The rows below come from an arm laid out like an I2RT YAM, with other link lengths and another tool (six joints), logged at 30 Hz.
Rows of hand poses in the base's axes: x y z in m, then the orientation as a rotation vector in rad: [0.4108, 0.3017, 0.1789, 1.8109, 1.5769, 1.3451]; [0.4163, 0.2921, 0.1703, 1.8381, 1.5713, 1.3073]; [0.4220, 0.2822, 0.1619, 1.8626, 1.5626, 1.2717]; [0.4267, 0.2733, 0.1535, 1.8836, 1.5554, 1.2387]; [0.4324, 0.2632, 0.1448, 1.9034, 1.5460, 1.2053]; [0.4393, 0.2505, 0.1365, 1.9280, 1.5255, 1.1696]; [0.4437, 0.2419, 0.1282, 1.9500, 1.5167, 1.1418]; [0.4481, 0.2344, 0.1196, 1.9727, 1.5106, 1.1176]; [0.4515, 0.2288, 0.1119, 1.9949, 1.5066, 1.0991]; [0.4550, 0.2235, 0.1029, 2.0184, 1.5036, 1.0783]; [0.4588, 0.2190, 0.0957, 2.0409, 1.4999, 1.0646]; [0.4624, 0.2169, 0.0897, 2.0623, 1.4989, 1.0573]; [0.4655, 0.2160, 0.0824, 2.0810, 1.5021, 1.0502]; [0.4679, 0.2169, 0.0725, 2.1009, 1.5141, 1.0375]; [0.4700, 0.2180, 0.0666, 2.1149, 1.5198, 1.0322]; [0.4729, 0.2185, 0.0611, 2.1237, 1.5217, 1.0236]
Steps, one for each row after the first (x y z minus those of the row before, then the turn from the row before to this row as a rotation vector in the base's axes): [0.0055, -0.0096, -0.0086, -0.0114, 0.0243, -0.0201]; [0.0057, -0.0099, -0.0084, -0.0109, 0.0211, -0.0210]; [0.0047, -0.0089, -0.0084, -0.0107, 0.0191, -0.0184]; [0.0057, -0.0101, -0.0087, -0.0114, 0.0179, -0.0198]; [0.0069, -0.0127, -0.0083, -0.0101, 0.0174, -0.0287]; [0.0044, -0.0086, -0.0083, -0.0056, 0.0187, -0.0176]; [0.0044, -0.0075, -0.0086, -0.0025, 0.0193, -0.0145]; [0.0034, -0.0056, -0.0077, 0.0012, 0.0182, -0.0112]; [0.0035, -0.0053, -0.0090, 0.0008, 0.0203, -0.0111]; [0.0038, -0.0045, -0.0072, 0.0048, 0.0171, -0.0094]; [0.0036, -0.0021, -0.0060, 0.0085, 0.0153, -0.0055]; [0.0031, -0.0009, -0.0073, 0.0074, 0.0152, -0.0020]; [0.0024, 0.0009, -0.0099, 0.0056, 0.0213, 0.0026]; [0.0021, 0.0011, -0.0059, 0.0060, 0.0126, 0.0009]; [0.0029, 0.0005, -0.0055, 0.0003, 0.0091, -0.0019]
